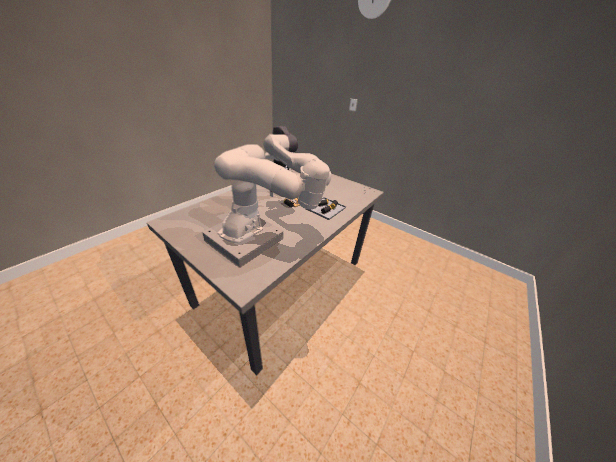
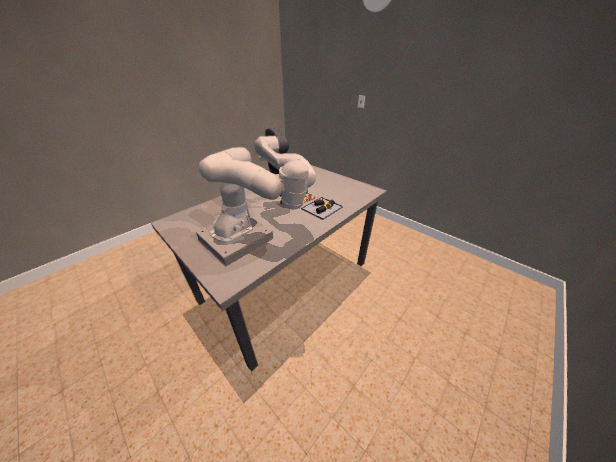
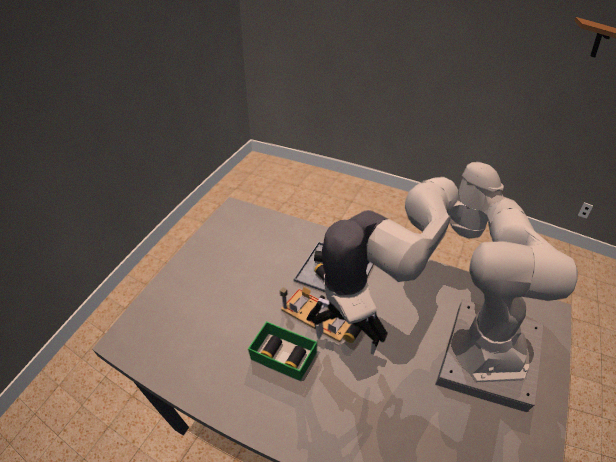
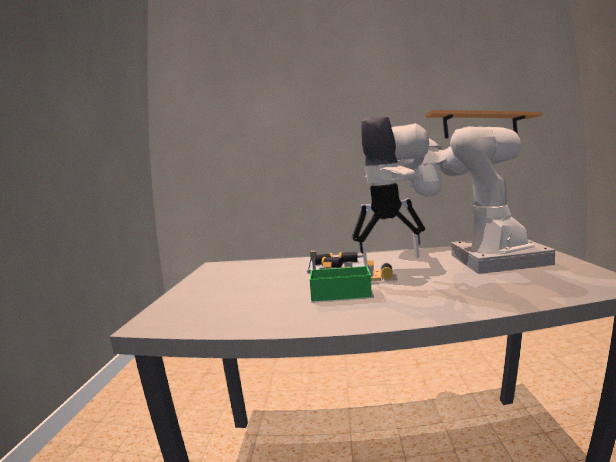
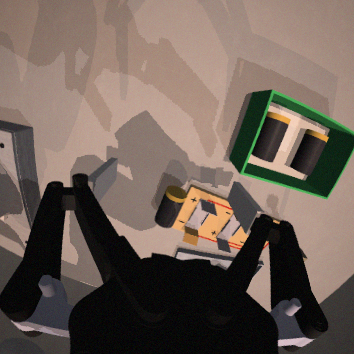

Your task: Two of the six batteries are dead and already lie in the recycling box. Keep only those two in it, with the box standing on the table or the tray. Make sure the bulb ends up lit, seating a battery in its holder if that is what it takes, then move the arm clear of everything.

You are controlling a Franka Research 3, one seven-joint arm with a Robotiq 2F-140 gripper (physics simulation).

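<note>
The green recycling box (image 3: 282, 369) (image 4: 341, 285) (image 5: 336, 167) stands on the table, with one dark battery (image 3: 272, 346) (image 5: 271, 136) and another battery (image 3: 296, 356) (image 5: 309, 152) lying in it. The orange holder board (image 3: 306, 317) (image 5: 186, 216) lies beside it; its visible clips hold no battery. A loose battery (image 3: 353, 332) (image 4: 386, 271) (image 5: 170, 207) is at the board's near-robot end. A small block on a post (image 3: 283, 292) at the other end, perhaps the bulb, shows no glow. My gripper (image 4: 390, 252) (image 5: 174, 180) is open and empty above the board, partly hiding it.
The tray (image 1: 330, 216) (image 2: 323, 216) (image 3: 306, 286) stands behind the board, with several batteries (image 1: 327, 206) (image 2: 321, 208) on it. The robot base (image 3: 480, 390) (image 4: 505, 260) is at the other end of the table (image 3: 200, 300). A wall shelf (image 4: 484, 114) hangs in the background.
</note>
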